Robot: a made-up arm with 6 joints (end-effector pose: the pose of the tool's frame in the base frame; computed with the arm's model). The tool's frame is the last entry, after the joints. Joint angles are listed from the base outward.
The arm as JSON. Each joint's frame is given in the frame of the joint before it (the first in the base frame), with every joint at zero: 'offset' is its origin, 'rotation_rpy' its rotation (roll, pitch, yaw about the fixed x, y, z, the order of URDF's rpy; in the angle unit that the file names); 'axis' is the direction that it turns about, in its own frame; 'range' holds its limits. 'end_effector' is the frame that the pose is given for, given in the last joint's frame.
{
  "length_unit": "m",
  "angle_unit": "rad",
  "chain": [
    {
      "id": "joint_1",
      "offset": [
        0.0,
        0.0,
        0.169
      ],
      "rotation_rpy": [
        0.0,
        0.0,
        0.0
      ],
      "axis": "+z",
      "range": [
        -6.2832,
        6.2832
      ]
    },
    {
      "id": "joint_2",
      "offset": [
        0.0,
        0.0,
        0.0
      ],
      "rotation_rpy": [
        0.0,
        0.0,
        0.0
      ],
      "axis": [
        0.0,
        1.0,
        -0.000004
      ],
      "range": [
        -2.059,
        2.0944
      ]
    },
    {
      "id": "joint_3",
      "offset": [
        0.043,
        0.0,
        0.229
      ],
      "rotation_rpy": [
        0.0,
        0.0,
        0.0
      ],
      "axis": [
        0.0,
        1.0,
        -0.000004
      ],
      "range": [
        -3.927,
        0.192
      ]
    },
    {
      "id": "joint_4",
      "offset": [
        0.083,
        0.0,
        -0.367
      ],
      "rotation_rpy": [
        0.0,
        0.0,
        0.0
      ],
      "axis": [
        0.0,
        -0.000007,
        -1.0
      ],
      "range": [
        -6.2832,
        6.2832
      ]
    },
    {
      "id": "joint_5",
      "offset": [
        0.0,
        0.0,
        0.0
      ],
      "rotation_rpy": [
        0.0,
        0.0,
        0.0
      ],
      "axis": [
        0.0,
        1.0,
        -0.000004
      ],
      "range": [
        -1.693,
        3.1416
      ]
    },
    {
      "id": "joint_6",
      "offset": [
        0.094,
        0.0,
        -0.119
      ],
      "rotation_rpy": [
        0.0,
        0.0,
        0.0
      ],
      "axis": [
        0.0,
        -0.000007,
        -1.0
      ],
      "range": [
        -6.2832,
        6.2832
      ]
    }
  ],
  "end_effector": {
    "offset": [
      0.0,
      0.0,
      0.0
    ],
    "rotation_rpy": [
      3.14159,
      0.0,
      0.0
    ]
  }
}
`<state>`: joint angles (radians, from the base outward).
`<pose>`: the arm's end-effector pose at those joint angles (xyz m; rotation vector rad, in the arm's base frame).
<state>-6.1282 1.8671 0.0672 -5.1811 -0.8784 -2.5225</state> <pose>-0.1706 -0.1635 0.0512 -0.7054 -1.9445 1.7875</pose>
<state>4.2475 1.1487 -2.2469 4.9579 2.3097 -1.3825</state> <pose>-0.3844 -0.4391 0.1025 -1.4036 0.6814 1.2948</pose>
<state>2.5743 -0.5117 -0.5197 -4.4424 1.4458 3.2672</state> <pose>-0.3842 0.1232 0.2413 1.0210 -0.9691 -0.0941</pose>
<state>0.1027 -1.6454 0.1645 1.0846 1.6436 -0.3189</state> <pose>0.2083 0.1330 0.1785 -2.0032 -0.4178 0.0324</pose>
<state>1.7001 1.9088 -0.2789 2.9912 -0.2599 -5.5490</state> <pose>0.0507 -0.2486 0.1165 0.8466 -1.2859 1.9451</pose>
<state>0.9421 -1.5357 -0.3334 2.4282 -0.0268 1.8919</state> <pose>0.1878 0.1502 0.3712 0.1979 1.5147 1.7599</pose>
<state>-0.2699 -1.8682 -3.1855 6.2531 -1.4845 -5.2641</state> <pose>-0.4121 0.1180 -0.1494 -2.4054 1.7957 -0.3419</pose>
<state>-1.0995 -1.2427 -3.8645 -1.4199 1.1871 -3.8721</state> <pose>-0.3548 0.5327 0.0255 1.4664 -1.0039 -1.3816</pose>
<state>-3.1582 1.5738 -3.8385 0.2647 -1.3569 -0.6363</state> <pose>-0.3220 0.0410 0.4823 -0.3784 0.3855 -0.5200</pose>
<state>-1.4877 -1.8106 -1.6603 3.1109 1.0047 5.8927</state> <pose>-0.0419 0.5218 0.5961 -0.8075 -1.2971 -1.5871</pose>
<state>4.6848 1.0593 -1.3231 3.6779 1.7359 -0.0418</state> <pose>-0.0824 -0.5238 -0.1299 1.2655 0.5837 -1.7883</pose>
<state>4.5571 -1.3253 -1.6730 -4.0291 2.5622 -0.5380</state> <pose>0.1625 0.3168 0.6068 -2.4955 -1.4162 -0.9995</pose>
